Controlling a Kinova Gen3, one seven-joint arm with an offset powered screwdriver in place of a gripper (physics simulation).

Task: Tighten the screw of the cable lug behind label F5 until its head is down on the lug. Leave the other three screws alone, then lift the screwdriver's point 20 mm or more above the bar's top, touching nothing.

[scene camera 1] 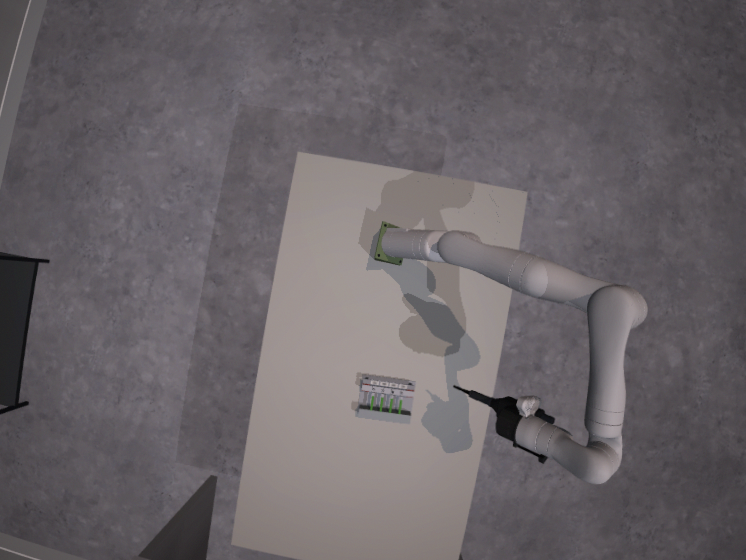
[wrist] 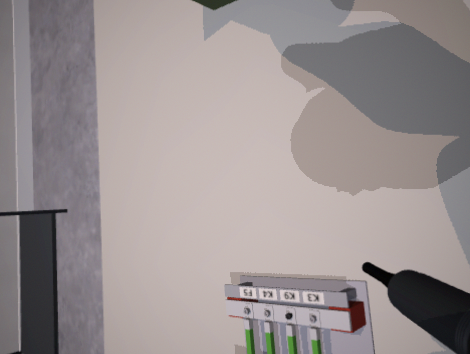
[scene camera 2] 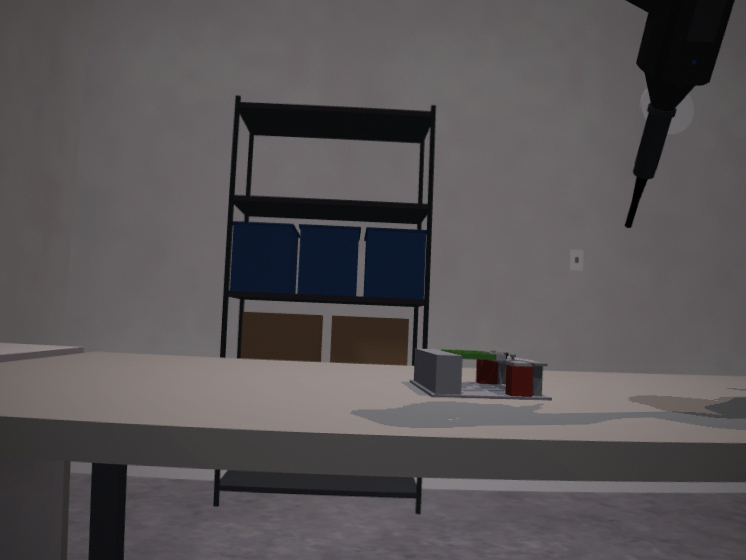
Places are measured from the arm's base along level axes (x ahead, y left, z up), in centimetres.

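Where they show: hand, its tool point: (scene camera 1: 453,386) (wrist: 366,266) (scene camera 2: 627,227); arm's base, origin of its link: (scene camera 1: 392,242).
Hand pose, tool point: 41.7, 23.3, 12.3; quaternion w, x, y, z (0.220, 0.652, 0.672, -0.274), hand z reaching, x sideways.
Each offset is from my tool point to the top centre of the thing, as dx, dy, dz. "pt": to the spot under its first point. Level surfaces: height alone.
The powered screwdriver (scene camera 1: 454,386) (scene camera 2: 628,226) (wrist: 367,266) on the arm is black, with its thin point tilted down. It is high above the table, right of the busbar unit in scene camera 1 and the wrist view, touching nothing. The white bar {pt +7.9, -11.4, -15.1} (wrist: 332,318) has red supports and a row of lug screws. Label F5 {+5.8, -23.2, -15.1} (wrist: 247,293) is at the row's left end in the wrist view, upside down. Its lug screw {+8.0, -23.2, -14.3} (wrist: 247,311) is beside it; how far its head stands up is too small to tell. The K9 screw {+8.0, -16.8, -14.3} (wrist: 289,316) looks darker. The tool has no fingers.
Green cables {pt +11.9, -19.8, -14.4} (scene camera 1: 382,402) (scene camera 2: 470,354) (wrist: 270,342) run from the lugs to a grey block {pt +18.2, -9.6, -16.3} (scene camera 2: 436,370). The pale table {dz -19.3} (scene camera 1: 301,301) carries the arm's green base plate (scene camera 1: 380,244). A black shelf rack (scene camera 2: 430,180) with blue bins (scene camera 2: 328,262) stands behind. Arm shadows cross the table.
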